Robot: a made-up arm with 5 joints.
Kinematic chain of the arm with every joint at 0, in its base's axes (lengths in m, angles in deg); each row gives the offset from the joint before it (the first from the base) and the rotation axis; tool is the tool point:
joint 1: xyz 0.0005 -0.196 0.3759 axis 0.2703 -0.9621 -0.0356
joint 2: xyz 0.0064 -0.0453 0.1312 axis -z
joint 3: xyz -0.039 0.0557 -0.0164 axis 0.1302 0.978 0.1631
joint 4: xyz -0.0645 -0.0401 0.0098 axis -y
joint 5: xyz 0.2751 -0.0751 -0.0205 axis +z
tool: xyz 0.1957 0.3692 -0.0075
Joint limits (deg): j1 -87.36..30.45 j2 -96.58..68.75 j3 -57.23..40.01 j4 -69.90..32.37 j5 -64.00..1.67
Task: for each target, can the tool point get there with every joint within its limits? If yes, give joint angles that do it. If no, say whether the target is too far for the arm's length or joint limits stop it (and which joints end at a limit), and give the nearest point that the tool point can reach.
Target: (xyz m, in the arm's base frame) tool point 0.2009 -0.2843 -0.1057
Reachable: yes | joints -37.99 10.31 22.92 -14.08 -47.09
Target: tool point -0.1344 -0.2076 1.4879
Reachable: no: too far | nearest point -0.0875 -0.2191 1.1362 | short by 0.355 m
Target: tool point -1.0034 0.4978 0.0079
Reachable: no: too far | nearest point -0.3987 0.0865 0.1783 | short by 0.751 m
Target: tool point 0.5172 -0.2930 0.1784
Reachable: yes | joints -11.07 17.93 26.51 5.75 -44.00
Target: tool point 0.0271 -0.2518 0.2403
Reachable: no: joint limits stop it (at a limit: joint 5) | nearest point 0.0576 -0.2762 -0.0497 | short by 0.293 m
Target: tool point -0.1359 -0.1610 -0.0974
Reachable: yes | joints -51.69 -13.32 13.35 -37.41 -40.16
